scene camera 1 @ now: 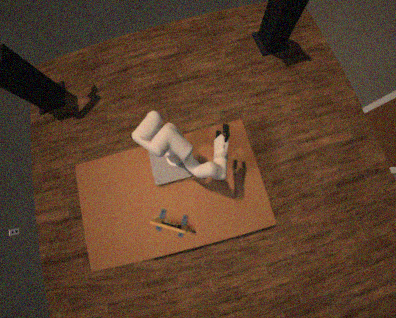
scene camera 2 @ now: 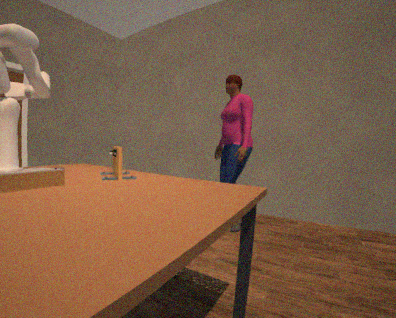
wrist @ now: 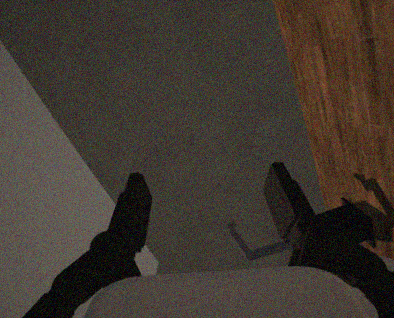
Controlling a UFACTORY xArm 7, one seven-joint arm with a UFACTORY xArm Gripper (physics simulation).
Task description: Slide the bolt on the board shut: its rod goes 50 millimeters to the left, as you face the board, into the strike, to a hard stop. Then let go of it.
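The upright board stands on blue feet on the table, seen from above in scene camera 1 and nearly edge-on in scene camera 2. The bolt shows as a small dark and light part near the top of the board's arm-side face. How far its rod is slid, and the strike, are too small to tell. My gripper is open and empty, with its fingers wide apart. It is raised near the table's back right corner in scene camera 1, well away from the board and pointing away from it.
The arm's base plate sits on the table behind the board. Two dark pillars stand beyond the table. A person in a pink top stands beyond the table in scene camera 2.
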